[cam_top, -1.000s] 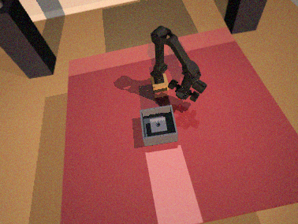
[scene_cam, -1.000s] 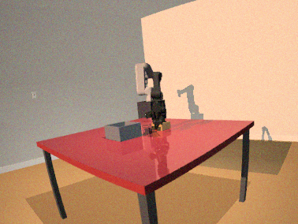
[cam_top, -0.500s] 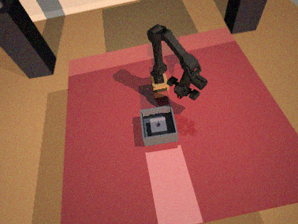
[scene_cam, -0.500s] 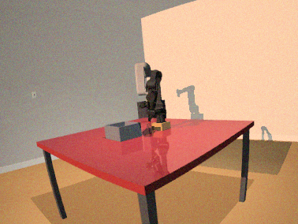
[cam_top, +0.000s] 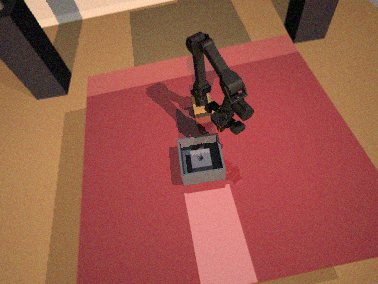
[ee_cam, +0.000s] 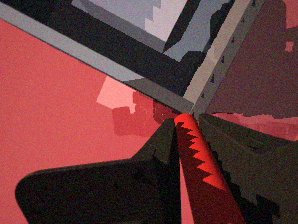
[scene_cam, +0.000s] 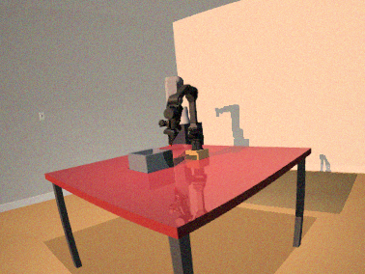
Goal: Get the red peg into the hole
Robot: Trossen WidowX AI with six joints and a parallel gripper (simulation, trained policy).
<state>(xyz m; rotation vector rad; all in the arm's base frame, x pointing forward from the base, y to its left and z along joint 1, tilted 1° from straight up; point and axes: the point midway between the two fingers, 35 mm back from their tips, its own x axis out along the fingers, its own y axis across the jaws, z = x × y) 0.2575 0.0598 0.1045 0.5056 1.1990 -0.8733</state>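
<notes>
My gripper tip is now 3 cm below the red peg, 1 cm to the right of it and 1 cm past it. Round my gripper tip: grey plate 10 cm to the right, 9 cm below, 8 cm ahead; grey box 11 cm below, 10 cm to the right, 8 cm ahead.
</notes>
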